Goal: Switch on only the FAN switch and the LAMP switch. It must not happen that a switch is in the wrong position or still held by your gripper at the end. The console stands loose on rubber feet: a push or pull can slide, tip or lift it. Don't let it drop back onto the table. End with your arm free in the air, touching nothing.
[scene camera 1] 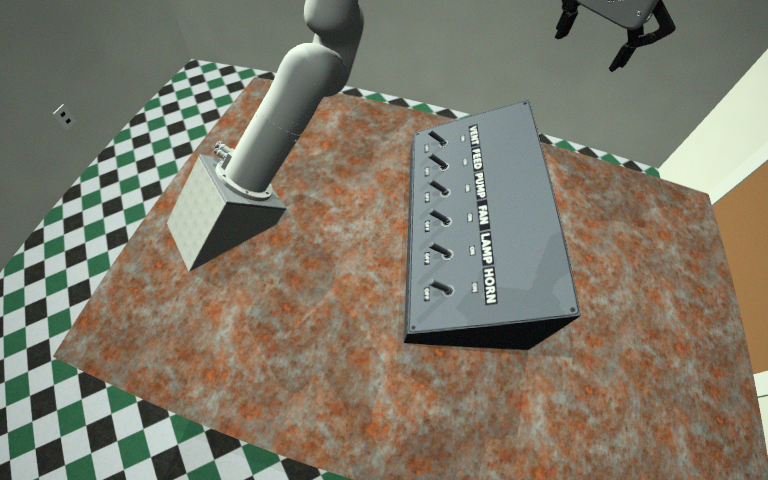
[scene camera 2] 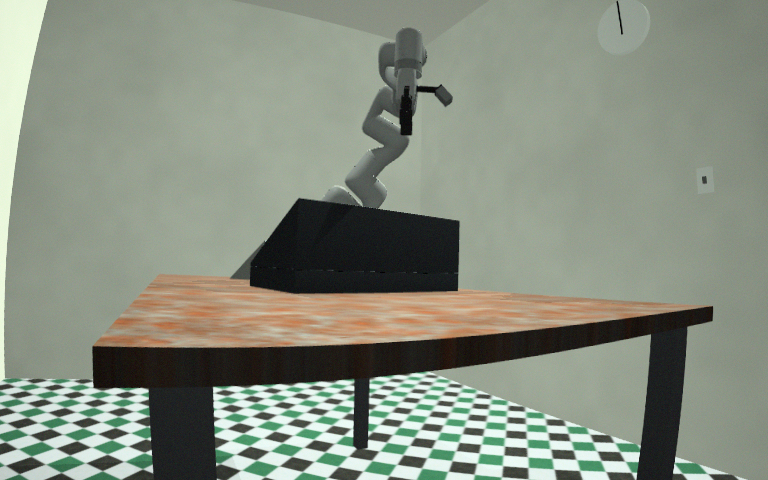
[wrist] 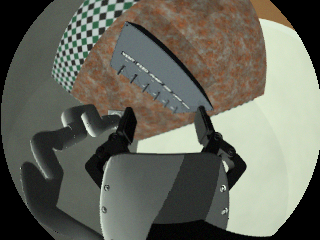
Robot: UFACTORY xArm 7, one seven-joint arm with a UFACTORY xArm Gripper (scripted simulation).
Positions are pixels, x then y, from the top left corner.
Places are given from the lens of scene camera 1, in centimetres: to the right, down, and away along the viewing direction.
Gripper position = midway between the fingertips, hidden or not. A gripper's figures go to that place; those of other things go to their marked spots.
my gripper (scene camera 1: 586,52): 30, -27, 48
grey sloped console (scene camera 1: 506,275): 20, 6, 59
